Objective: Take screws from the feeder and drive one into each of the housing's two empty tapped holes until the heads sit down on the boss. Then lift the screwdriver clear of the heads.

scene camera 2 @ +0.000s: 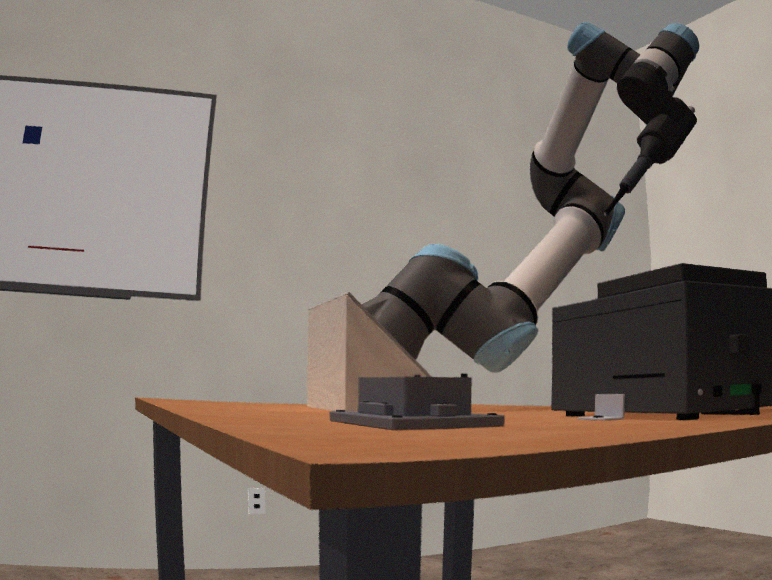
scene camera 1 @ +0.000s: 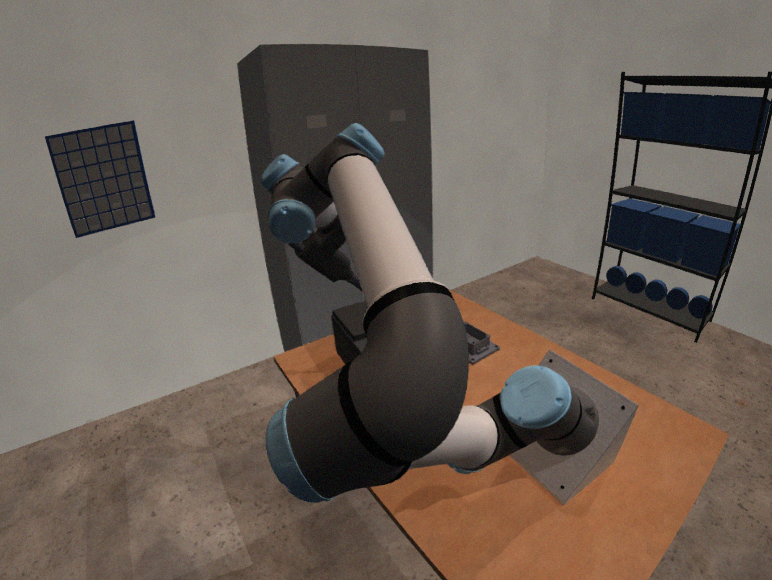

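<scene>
The dark grey housing (scene camera 1: pixel 477 339) (scene camera 2: pixel 408 397) stands on its flanged base near the table edge; the arm partly hides it in the scene camera 1 view. In the scene camera 2 view two small dark heads, one head (scene camera 2: pixel 416 376) and another head (scene camera 2: pixel 463 375), show at its top. The tapped holes cannot be made out. The black feeder (scene camera 1: pixel 349 323) (scene camera 2: pixel 617 349) stands on the table to the right in the scene camera 2 view. My screwdriver (scene camera 2: pixel 606 213) is raised high above the table, its bit slanting down; whether its tip holds a screw is too small to tell.
The arm's wedge-shaped mount (scene camera 1: pixel 542 477) (scene camera 2: pixel 327 355) stands on the orange-brown table (scene camera 1: pixel 661 473) (scene camera 2: pixel 536 433). A small white bracket (scene camera 2: pixel 609 405) stands in front of the feeder. A dark cabinet (scene camera 1: pixel 343 81) and a shelf rack (scene camera 1: pixel 614 174) stand beyond the table.
</scene>
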